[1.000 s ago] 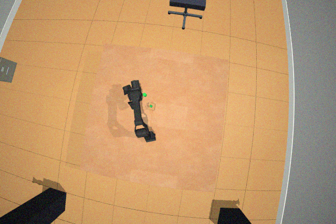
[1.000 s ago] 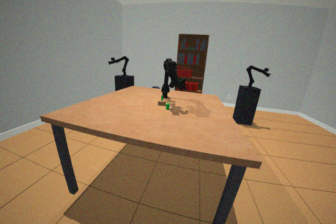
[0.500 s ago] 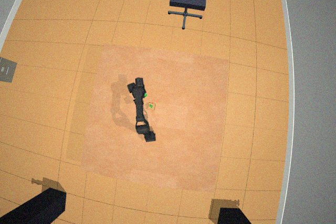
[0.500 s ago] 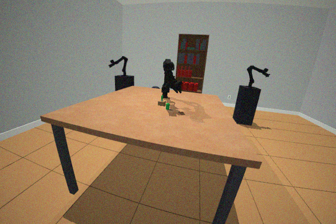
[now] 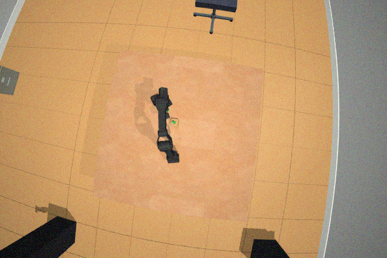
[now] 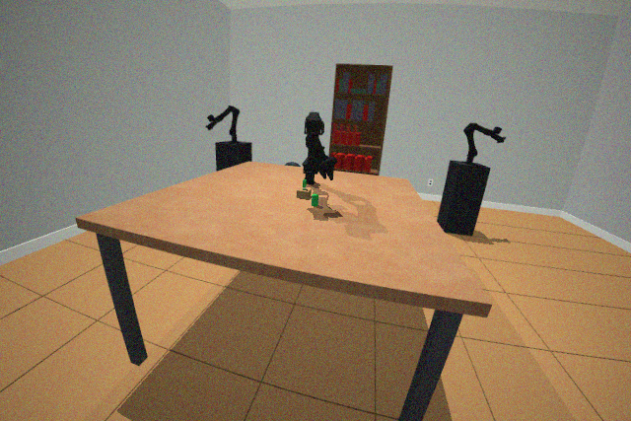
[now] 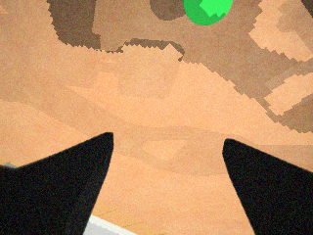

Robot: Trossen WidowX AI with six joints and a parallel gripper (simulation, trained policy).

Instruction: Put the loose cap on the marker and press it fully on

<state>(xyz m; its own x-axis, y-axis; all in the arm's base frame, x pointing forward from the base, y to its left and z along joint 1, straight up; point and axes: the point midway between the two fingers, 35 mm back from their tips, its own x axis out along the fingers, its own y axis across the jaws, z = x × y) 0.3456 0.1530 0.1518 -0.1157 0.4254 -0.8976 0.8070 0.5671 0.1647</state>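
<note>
Right now my gripper tip is 10 cm above the green cap, 5 cm to the left of it and 3 cm short of it. The rest, counted from my gripper tip: tan holder block 13 cm to the right, 10 cm below, 7 cm behind.
</note>
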